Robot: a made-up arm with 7 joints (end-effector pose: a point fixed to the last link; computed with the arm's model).
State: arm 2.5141 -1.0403 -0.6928 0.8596 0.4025 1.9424 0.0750
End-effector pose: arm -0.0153 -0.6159 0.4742 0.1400 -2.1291 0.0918
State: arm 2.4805 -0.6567 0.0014 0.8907 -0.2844 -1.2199 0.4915
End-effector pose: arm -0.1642 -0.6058 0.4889 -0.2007 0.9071 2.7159
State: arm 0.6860 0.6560 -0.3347 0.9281 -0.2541 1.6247 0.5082
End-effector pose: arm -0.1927 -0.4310 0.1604 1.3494 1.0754 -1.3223
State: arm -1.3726 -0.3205 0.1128 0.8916 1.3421 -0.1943 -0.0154
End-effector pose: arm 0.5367 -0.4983 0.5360 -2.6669 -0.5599 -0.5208
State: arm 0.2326 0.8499 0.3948 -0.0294 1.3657 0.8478 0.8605
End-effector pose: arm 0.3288 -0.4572 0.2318 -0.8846 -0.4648 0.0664
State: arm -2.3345 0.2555 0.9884 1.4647 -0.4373 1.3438 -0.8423
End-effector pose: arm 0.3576 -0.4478 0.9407 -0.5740 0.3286 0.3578
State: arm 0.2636 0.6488 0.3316 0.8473 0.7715 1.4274 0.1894
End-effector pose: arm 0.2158 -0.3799 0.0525 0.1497 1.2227 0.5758
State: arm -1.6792 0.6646 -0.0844 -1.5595 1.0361 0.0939 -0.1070
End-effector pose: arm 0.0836 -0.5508 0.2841 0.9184 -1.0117 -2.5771
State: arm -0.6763 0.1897 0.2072 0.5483 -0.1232 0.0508 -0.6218
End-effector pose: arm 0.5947 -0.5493 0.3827 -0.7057 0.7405 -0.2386
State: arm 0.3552 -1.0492 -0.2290 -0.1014 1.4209 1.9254 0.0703
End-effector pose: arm 0.4634 -0.3575 0.2487 -1.3857 1.3624 1.0561
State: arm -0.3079 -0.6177 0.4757 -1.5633 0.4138 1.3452 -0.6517
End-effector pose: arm 0.3587 -0.2191 0.8320 -0.9193 -0.5342 1.0861
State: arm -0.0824 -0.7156 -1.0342 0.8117 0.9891 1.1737 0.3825
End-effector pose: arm 0.1531 -0.6030 0.3033 -0.7662 1.1658 -0.1129
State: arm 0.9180 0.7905 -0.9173 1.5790 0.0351 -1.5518 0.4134
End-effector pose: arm -0.3195 -0.0319 0.3686 -0.9466 1.8385 0.6212
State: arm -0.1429 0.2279 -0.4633 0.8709 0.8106 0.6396 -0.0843
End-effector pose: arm 0.1922 -0.4603 0.0598 -0.5734 1.2037 0.1591
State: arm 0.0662 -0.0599 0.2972 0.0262 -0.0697 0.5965 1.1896
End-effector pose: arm 0.4986 -0.4784 0.3442 -0.0883 -0.6270 -0.0281
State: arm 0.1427 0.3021 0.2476 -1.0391 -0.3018 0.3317 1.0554
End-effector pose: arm 0.3098 -0.6185 0.5694 0.1461 -1.5492 -0.7418
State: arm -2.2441 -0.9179 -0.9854 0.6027 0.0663 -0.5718 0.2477
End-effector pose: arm 0.1169 -0.6782 0.5788 -0.5365 -0.7312 -2.1632
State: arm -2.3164 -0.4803 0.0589 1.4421 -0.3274 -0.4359 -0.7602
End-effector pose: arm 0.3401 -0.7367 0.7302 -0.5564 0.5647 -1.3480
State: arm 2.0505 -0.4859 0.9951 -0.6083 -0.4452 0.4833 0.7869
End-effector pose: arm -0.0337 -0.0756 0.1150 1.0018 1.5030 0.0815
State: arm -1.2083 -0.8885 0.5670 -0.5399 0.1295 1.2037 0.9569
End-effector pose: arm 0.3598 -0.0982 0.8386 -0.4631 -1.2296 1.0995
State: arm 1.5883 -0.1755 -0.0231 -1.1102 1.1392 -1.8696 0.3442
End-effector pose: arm 0.3572 -0.4239 0.2836 2.3567 1.8689 -0.1178
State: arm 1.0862 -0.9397 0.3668 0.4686 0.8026 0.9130 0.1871
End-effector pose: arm 0.0754 -0.3316 0.0721 -0.7576 1.3281 2.2676
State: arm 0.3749 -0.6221 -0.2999 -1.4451 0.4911 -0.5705 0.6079
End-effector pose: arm 0.4211 -0.3765 0.7366 -1.5879 -1.7902 -0.6940
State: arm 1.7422 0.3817 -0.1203 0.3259 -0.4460 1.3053 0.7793
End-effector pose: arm -0.1225 -0.6208 0.4506 0.0870 1.4695 -1.4151
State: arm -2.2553 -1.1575 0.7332 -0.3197 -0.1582 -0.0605 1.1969
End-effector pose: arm 0.1112 -0.0333 0.8895 1.6588 2.4624 -0.5011
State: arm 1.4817 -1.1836 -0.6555 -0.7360 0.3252 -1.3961 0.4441
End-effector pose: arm 0.4562 -0.2709 0.1902 -1.8552 -1.3314 0.7368
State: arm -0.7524 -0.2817 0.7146 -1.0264 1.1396 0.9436 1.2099
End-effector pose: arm 0.3410 -0.2339 0.7728 -0.5750 -2.5120 0.7190
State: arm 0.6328 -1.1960 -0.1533 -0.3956 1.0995 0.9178 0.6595
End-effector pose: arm 0.4631 -0.2182 0.2308 -1.0284 -0.1190 1.5673
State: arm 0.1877 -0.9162 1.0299 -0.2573 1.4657 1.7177 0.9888
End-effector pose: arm 0.3323 -0.0530 0.1955 -0.3130 0.0538 2.1445
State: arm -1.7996 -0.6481 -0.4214 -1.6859 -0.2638 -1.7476 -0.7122
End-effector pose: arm -0.2398 -0.4703 0.3783 1.9263 -1.3868 -1.8051
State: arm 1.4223 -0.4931 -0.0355 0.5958 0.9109 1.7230 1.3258
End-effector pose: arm 0.0029 -0.5091 0.2559 -0.0339 1.8125 0.4499
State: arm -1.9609 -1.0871 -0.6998 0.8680 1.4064 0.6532 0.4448
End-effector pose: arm 0.2555 -0.6075 0.6130 -1.8275 -0.2244 -0.9384
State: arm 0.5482 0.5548 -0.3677 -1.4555 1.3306 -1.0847 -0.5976
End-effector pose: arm 0.0985 -0.5070 0.6984 1.5821 0.0781 1.8575
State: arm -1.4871 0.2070 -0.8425 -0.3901 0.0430 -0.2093 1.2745
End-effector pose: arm 0.2343 -0.6212 0.3210 -0.3715 -1.6883 -2.3138
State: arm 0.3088 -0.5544 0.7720 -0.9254 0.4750 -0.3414 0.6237
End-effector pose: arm 0.5505 -0.1204 0.4624 -0.6200 -1.4589 0.3323
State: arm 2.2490 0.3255 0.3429 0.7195 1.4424 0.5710 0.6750
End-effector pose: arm -0.1979 -0.4040 0.6066 0.4610 1.5598 1.7623
